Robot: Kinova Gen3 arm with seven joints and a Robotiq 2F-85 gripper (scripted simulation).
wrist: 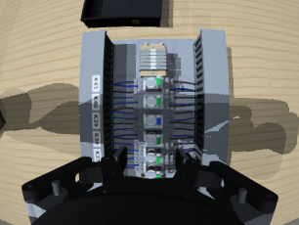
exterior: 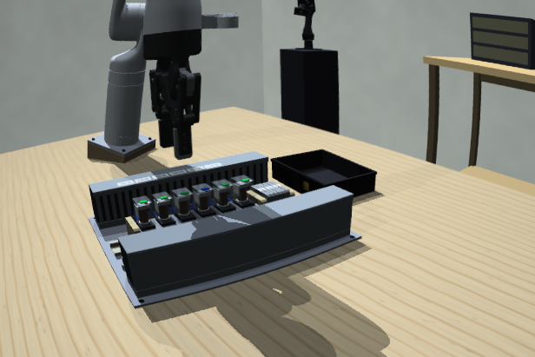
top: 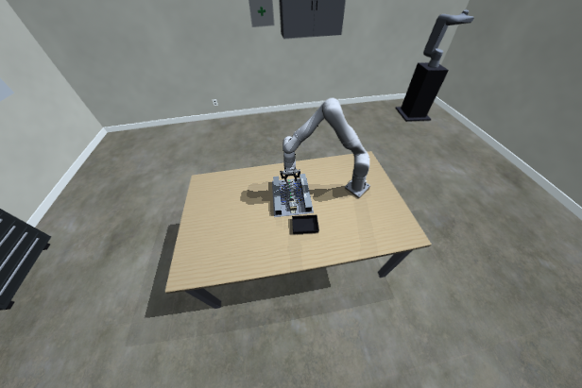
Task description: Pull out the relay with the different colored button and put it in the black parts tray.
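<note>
Right now the relay is 9 cm below my hand and 3 cm to the left of it. From my hand the other things lie so: black parts tray 28 cm to the left, 12 cm below, 8 cm behind.
</note>
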